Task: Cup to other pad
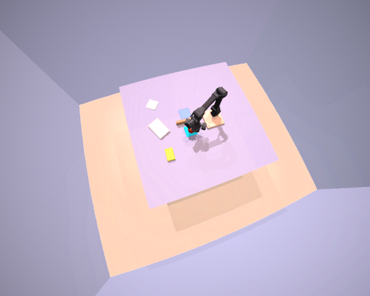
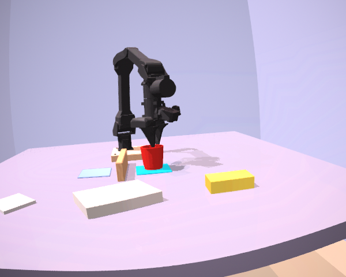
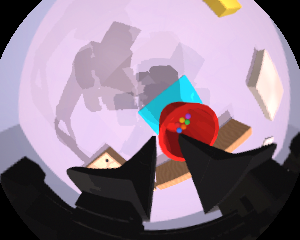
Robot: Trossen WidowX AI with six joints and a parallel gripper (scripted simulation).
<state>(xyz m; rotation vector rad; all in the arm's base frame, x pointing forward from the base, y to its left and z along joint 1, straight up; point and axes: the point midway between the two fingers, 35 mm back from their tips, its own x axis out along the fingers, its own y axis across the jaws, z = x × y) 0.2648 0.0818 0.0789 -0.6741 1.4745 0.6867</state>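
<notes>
My gripper tip is now 20 mm short of the red cup, 20 mm to the left of it and 30 mm above it. The rest, counted from my gripper tip: pale blue pad 210 mm to the right, 80 mm below; yellow block 300 mm ahead, 120 mm to the left, 50 mm below; wooden bar 10 mm ahead, 110 mm to the right, 50 mm below.
</notes>
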